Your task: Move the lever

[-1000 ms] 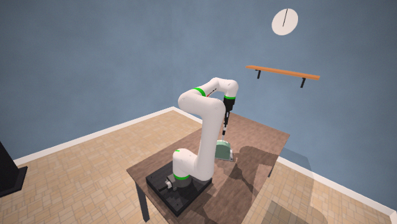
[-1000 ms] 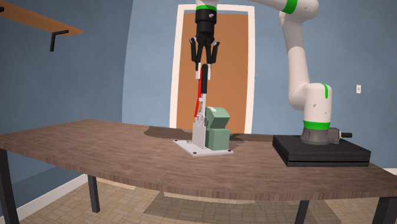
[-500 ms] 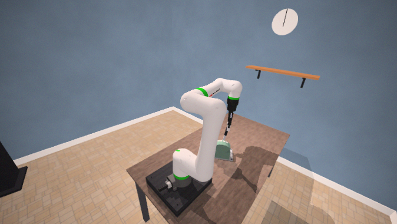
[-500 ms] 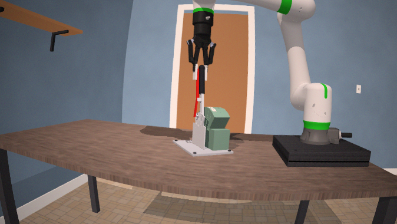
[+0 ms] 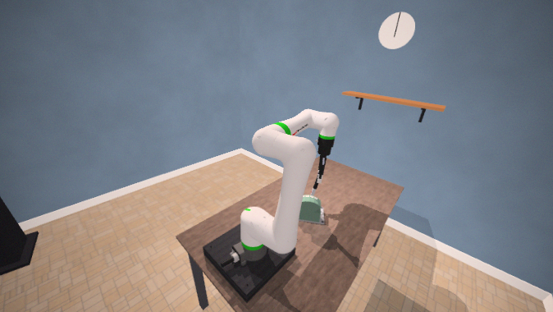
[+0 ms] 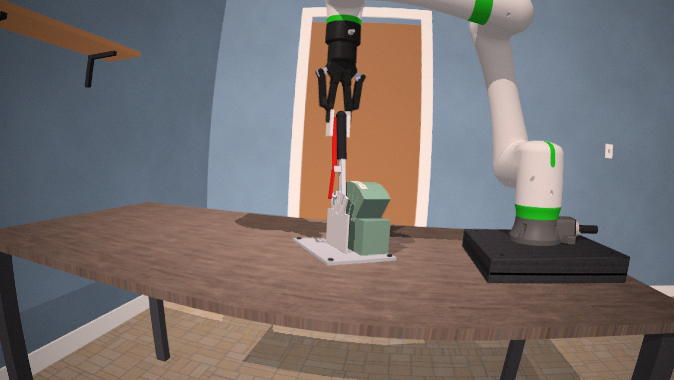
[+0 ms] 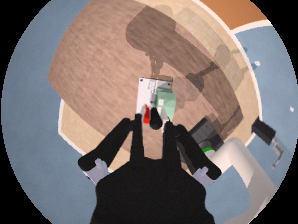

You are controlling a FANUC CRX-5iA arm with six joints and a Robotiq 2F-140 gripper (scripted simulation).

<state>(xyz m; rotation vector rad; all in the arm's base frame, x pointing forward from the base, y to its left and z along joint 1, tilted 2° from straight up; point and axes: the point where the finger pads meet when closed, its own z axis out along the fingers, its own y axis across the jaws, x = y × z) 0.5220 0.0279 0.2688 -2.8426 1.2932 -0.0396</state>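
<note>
The red bar is 11 cm below my hand and 3 cm to the left of it.
</note>
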